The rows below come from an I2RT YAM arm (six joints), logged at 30 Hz.
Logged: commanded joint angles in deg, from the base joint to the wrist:
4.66, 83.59, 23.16, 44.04, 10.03, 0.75
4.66, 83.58, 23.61, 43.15, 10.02, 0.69
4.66, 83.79, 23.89, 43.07, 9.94, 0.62
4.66, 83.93, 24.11, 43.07, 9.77, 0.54
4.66, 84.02, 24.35, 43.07, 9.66, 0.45
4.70, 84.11, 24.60, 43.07, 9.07, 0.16
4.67, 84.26, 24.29, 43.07, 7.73, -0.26
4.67, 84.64, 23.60, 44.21, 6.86, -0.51
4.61, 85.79, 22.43, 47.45, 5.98, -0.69
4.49, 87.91, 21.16, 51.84, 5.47, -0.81
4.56, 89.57, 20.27, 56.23, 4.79, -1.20
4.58, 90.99, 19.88, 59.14, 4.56, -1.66
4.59, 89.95, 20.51, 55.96, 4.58, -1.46
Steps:
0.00, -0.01, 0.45, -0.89, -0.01, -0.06
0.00, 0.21, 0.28, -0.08, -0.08, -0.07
0.00, 0.14, 0.22, 0.00, -0.17, -0.08
0.00, 0.09, 0.24, 0.00, -0.11, -0.09
0.04, 0.09, 0.25, 0.00, -0.59, -0.29
-0.03, 0.15, -0.31, 0.00, -1.34, -0.42
0.00, 0.38, -0.69, 1.14, -0.87, -0.25
-0.06, 1.15, -1.17, 3.24, -0.88, -0.18
-0.12, 2.12, -1.27, 4.39, -0.51, -0.12
0.07, 1.66, -0.89, 4.39, -0.68, -0.39
0.02, 1.42, -0.39, 2.91, -0.23, -0.46
0.01, -1.04, 0.63, -3.18, 0.02, 0.20

